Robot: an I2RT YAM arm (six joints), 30 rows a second.
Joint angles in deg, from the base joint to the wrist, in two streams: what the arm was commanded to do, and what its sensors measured. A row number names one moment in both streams.
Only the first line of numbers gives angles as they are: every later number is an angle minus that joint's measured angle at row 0.
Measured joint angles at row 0:
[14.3 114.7 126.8 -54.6 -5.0 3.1]
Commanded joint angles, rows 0 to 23:
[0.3 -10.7 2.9 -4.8 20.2 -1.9]
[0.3 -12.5 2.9 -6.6 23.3 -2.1]
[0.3 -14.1 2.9 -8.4 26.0 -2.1]
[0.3 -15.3 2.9 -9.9 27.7 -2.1]
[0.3 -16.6 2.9 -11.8 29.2 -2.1]
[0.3 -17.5 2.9 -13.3 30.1 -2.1]
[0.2 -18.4 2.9 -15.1 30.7 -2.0]
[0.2 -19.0 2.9 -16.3 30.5 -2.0]
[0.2 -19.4 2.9 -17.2 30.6 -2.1]
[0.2 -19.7 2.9 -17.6 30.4 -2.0]
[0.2 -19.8 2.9 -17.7 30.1 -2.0]
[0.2 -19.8 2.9 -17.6 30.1 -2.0]
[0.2 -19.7 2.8 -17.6 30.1 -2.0]
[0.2 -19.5 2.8 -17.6 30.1 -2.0]
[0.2 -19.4 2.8 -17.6 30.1 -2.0]
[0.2 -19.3 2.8 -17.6 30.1 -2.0]
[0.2 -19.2 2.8 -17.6 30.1 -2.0]
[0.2 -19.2 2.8 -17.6 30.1 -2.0]
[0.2 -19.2 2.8 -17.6 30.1 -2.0]
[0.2 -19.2 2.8 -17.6 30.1 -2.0]
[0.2 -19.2 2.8 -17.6 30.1 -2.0]
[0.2 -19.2 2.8 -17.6 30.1 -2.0]
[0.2 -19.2 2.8 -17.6 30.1 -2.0]
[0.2 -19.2 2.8 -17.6 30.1 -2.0]
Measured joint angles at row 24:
[0.0 -19.3 2.9 -17.7 28.9 -1.5]
